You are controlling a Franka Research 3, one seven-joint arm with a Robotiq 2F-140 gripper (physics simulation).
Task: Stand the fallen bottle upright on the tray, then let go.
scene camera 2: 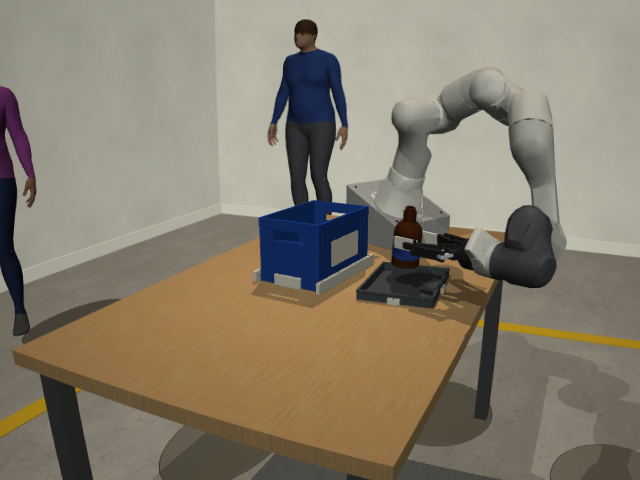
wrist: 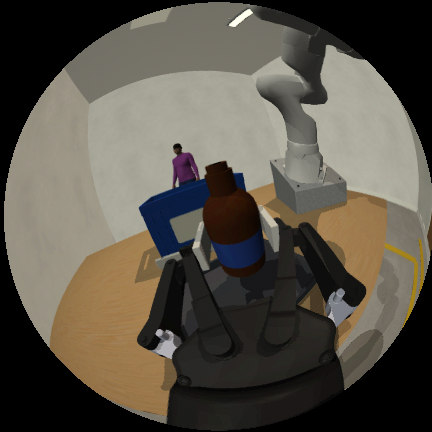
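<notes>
A brown bottle [scene camera 2: 408, 230] [wrist: 232, 215] with a blue label stands near upright between the fingers, neck up. My gripper [scene camera 2: 412, 242] [wrist: 232, 222] is shut on the bottle, with one pale pad on each side around its label height. The dark tray [scene camera 2: 373, 295] [wrist: 228, 294] lies flat on the table. In the scene view the bottle's base overlaps the tray's far edge; in the wrist view it shows over the tray. A dark shadow falls on the tray floor. The base appears to be above the tray, but the exact gap cannot be told.
A blue crate [scene camera 2: 289, 253] [wrist: 156, 222] stands beside the tray, with pale strips [scene camera 2: 345, 274] along its base. The arm's grey base block [scene camera 2: 361, 209] [wrist: 321, 198] stands at the far end of the wooden table [scene camera 2: 248, 356] [wrist: 100, 320]. A table edge runs close by the tray.
</notes>
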